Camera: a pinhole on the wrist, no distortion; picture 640 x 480 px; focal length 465.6 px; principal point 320.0 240.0 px. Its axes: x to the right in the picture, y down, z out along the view. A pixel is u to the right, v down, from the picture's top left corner.
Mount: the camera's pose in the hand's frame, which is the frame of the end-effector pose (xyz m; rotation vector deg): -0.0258 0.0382 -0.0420 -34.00 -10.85 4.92
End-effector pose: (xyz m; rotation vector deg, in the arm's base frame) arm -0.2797 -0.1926 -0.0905 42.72 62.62 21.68
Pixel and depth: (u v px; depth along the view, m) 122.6 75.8 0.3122
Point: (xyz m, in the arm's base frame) -0.1368 -0.3452 0.1870
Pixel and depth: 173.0 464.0 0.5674
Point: -0.1621 -0.0900 0.5721
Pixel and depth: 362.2 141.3 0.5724
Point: 0.1516 -0.2426 0.2768
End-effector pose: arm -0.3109 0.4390 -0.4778 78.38 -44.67 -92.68
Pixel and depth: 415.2 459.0 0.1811
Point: -0.3261 0.3670 -0.2667
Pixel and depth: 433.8 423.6 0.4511
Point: -0.4511 0.2394 -0.0323
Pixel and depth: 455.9 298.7 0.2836
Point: -0.4378 0.3272 -0.2351
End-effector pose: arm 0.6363 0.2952 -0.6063 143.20 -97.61 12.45
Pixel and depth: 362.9 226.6 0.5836
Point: 0.3024 0.1736 -1.0616
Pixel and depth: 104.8 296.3 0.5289
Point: 0.1959 0.4570 -0.9791
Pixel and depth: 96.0 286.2 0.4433
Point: 0.2653 0.4434 -0.9184
